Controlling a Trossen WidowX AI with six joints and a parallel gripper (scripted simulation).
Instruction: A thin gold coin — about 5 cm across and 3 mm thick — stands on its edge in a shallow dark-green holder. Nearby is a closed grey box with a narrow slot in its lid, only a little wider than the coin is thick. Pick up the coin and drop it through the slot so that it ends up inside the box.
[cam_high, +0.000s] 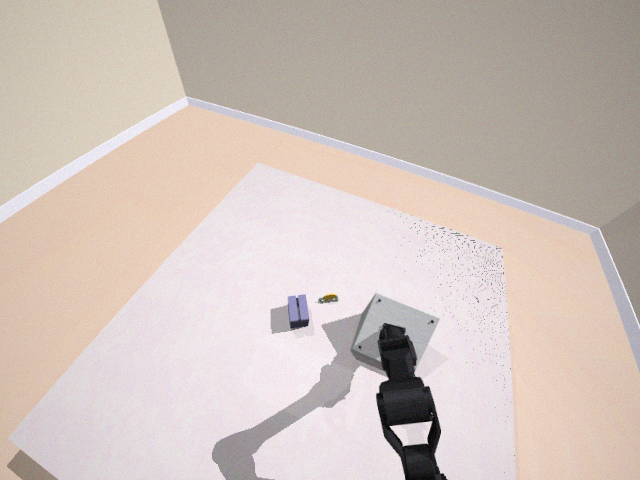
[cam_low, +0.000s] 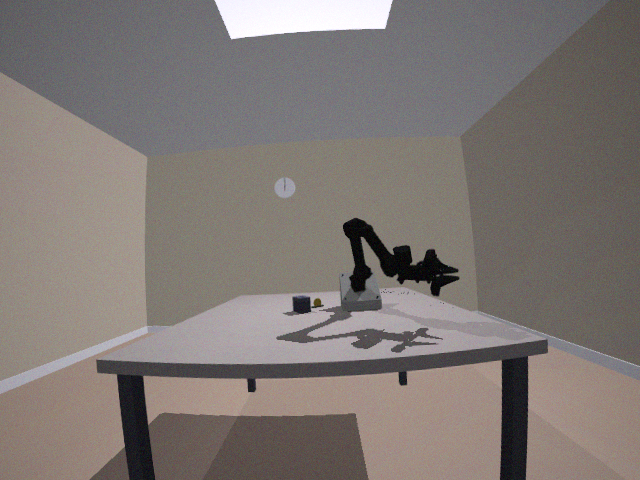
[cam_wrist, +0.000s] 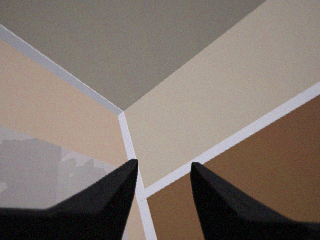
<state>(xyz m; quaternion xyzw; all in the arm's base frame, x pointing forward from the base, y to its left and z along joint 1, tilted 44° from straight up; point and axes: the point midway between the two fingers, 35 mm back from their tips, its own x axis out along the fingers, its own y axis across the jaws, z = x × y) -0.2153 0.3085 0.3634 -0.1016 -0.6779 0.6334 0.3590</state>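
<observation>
Now: gripper tip 60 cm to the left of the thin gold coin, 44 cm short of it and 16 cm above it.
</observation>
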